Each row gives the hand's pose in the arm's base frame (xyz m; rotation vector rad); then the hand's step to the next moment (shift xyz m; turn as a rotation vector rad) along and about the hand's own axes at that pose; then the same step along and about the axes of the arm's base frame.
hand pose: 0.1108 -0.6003 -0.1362 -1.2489 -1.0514 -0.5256
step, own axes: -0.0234 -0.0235 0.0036 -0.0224 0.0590 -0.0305
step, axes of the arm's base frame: -0.0312 -0.0082 -0.0084 0.0484 -0.0163 -0.0480
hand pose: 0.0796 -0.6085 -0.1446 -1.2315 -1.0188 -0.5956
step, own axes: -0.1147 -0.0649 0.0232 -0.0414 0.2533 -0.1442
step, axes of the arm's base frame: -0.1137 -0.0119 -0.0695 0.2368 -0.0748 -0.1582
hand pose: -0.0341 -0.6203 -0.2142 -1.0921 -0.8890 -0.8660
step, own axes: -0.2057 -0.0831 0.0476 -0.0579 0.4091 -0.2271
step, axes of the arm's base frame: -0.1632 0.0550 -0.1477 0.3849 -0.1164 -0.2461
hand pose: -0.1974 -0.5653 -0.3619 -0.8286 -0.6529 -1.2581
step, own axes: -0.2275 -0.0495 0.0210 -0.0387 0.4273 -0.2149
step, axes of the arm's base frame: -0.0940 0.1375 -0.1640 0.4069 -0.1150 -0.2269
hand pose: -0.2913 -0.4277 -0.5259 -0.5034 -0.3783 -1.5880
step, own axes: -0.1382 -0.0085 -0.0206 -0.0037 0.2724 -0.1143
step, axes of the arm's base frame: -0.0051 0.1069 -0.0903 0.2607 -0.0791 -0.1144
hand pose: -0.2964 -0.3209 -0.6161 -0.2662 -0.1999 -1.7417
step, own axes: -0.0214 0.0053 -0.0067 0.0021 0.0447 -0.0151
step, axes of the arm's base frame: 0.0085 0.0173 -0.0126 0.0425 -0.0145 -0.0145
